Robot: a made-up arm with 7 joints.
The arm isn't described. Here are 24 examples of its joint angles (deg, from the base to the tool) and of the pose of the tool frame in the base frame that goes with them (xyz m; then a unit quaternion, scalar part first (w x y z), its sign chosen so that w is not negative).
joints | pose
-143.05 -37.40 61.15 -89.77 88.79 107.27 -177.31 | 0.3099 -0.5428 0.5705 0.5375 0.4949 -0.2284 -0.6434
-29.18 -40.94 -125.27 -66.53 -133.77 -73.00 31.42 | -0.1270 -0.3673 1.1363 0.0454 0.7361 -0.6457 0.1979
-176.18 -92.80 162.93 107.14 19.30 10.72 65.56 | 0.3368 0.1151 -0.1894 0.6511 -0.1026 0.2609 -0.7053
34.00 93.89 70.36 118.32 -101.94 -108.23 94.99 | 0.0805 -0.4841 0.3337 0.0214 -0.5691 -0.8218 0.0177
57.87 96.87 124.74 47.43 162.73 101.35 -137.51 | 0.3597 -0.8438 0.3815 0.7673 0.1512 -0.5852 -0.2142
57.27 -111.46 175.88 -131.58 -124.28 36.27 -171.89 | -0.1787 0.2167 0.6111 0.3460 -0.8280 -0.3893 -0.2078
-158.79 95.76 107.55 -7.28 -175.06 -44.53 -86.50 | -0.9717 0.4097 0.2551 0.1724 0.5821 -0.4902 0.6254
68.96 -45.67 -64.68 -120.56 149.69 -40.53 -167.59 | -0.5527 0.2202 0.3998 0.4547 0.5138 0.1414 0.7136
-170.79 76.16 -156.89 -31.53 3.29 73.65 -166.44 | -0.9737 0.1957 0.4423 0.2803 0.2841 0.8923 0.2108
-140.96 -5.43 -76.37 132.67 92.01 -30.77 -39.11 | -0.2584 -0.2788 0.5076 0.5404 -0.1468 0.4067 0.7218
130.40 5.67 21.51 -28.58 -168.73 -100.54 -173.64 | -0.0247 0.0081 1.2746 0.6137 -0.0911 0.7758 0.1149
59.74 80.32 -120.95 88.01 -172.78 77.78 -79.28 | 0.6362 -0.3642 0.6655 0.3334 -0.7829 0.2572 0.4580
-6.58 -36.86 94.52 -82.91 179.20 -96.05 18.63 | -0.4593 0.3202 0.9131 0.0646 0.7333 0.5921 0.3279
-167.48 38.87 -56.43 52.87 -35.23 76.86 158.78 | -0.6622 -0.2331 0.7740 0.0533 0.0826 -0.5760 -0.8115
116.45 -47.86 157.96 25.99 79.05 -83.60 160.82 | 0.1825 0.7668 0.8741 0.3044 -0.5429 0.6663 -0.4108
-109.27 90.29 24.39 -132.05 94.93 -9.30 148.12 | -0.2093 0.1099 0.6976 0.2933 -0.3948 0.8065 0.3281
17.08 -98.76 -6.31 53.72 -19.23 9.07 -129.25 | -0.8562 0.2923 0.6469 0.3201 0.3904 0.8624 -0.0384
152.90 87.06 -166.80 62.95 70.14 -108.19 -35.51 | -0.6661 -0.2968 0.6942 0.3985 0.5824 -0.2448 0.6649
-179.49 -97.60 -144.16 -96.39 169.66 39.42 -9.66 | 0.4516 0.2773 0.7023 0.2604 -0.2893 0.8813 -0.2681
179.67 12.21 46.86 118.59 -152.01 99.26 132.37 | -0.3977 0.2709 0.7047 0.3786 -0.0908 0.9207 0.0275
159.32 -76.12 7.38 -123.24 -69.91 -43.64 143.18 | 0.2814 0.1726 -0.0257 0.6883 0.3824 0.1149 0.6056
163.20 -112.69 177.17 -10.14 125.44 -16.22 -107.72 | 0.9731 0.3152 -0.0173 0.2929 0.5586 0.0986 -0.7697
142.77 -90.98 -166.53 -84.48 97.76 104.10 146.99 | 0.4739 0.3065 0.7253 0.4986 -0.2016 -0.6788 -0.4999
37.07 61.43 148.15 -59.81 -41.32 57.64 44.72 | 0.8186 -0.4427 0.4295 0.5495 -0.2735 -0.6617 -0.4305
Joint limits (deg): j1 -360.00..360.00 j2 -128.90..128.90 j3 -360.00..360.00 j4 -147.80..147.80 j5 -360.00..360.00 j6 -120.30..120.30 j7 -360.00..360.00
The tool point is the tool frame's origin. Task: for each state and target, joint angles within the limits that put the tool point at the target. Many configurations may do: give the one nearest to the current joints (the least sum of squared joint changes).
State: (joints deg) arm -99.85 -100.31 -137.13 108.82 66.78 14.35 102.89
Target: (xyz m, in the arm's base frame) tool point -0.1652 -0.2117 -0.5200
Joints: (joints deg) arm -74.25 -128.90 -169.98 69.68 67.09 2.42 102.89
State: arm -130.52 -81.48 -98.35 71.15 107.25 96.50 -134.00
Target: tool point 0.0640 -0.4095 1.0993
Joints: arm -135.12 -38.44 -75.04 54.23 109.52 93.78 -134.00
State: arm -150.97 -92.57 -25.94 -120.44 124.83 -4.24 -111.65
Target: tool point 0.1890 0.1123 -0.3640
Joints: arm -157.06 -121.86 -17.45 -97.40 125.33 -7.62 -111.65
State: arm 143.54 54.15 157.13 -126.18 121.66 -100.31 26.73
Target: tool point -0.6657 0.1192 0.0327
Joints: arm 181.93 78.25 179.32 -92.88 126.36 -87.42 26.73
